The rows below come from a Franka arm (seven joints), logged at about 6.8 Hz.
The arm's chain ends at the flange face. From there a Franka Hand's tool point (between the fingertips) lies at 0.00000 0.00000 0.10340 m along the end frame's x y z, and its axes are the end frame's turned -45 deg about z.
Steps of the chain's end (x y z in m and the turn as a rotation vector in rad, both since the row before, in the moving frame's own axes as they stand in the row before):
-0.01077 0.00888 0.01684 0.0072 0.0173 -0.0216
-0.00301 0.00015 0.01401 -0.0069 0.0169 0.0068
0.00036 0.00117 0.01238 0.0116 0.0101 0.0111
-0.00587 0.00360 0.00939 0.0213 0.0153 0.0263
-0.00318 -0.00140 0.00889 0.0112 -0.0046 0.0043
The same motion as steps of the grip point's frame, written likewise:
-0.01210 -0.00062 0.01682 -0.0071 0.0173 -0.0216
-0.00151 -0.00028 0.01399 -0.0168 0.0071 0.0068
0.00101 0.00098 0.01237 0.0011 0.0153 0.0111
-0.00402 -0.00201 0.00935 0.0042 0.0259 0.0263
-0.00077 -0.00439 0.00888 0.0112 0.0047 0.0043

